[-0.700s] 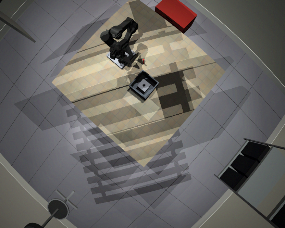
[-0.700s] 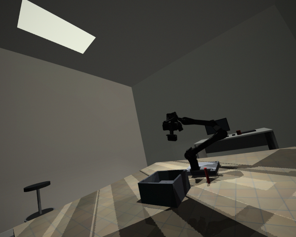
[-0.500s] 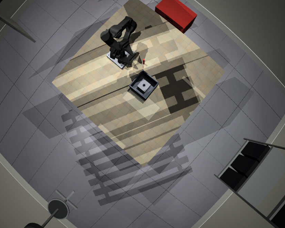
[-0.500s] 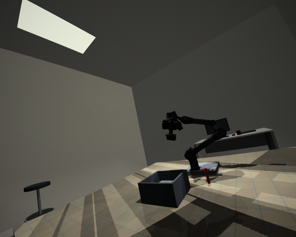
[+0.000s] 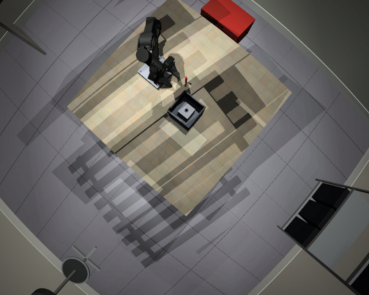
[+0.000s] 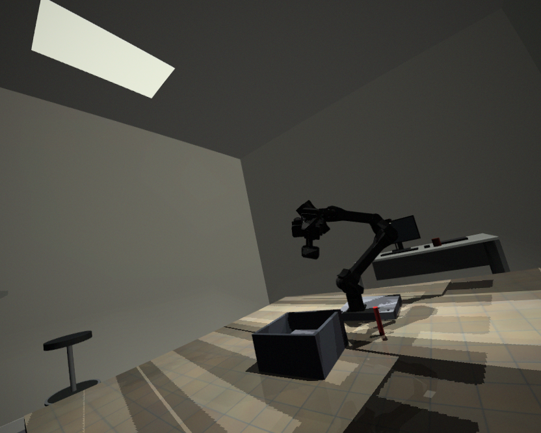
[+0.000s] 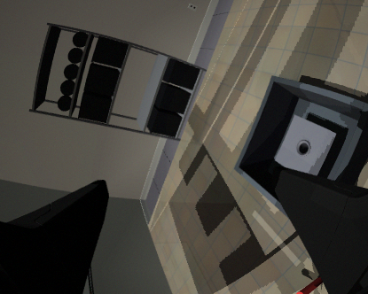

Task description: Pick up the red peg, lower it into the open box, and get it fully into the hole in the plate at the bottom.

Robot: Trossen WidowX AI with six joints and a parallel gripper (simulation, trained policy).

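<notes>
The red peg lies 4 cm behind my gripper tip, 16 cm to the left of it and 27 cm below it. Round my gripper tip: grey plate (10 cm ahead, 3 cm to the right, 27 cm below); then dark box (10 cm ahead, 3 cm to the right, 29 cm below).
</notes>
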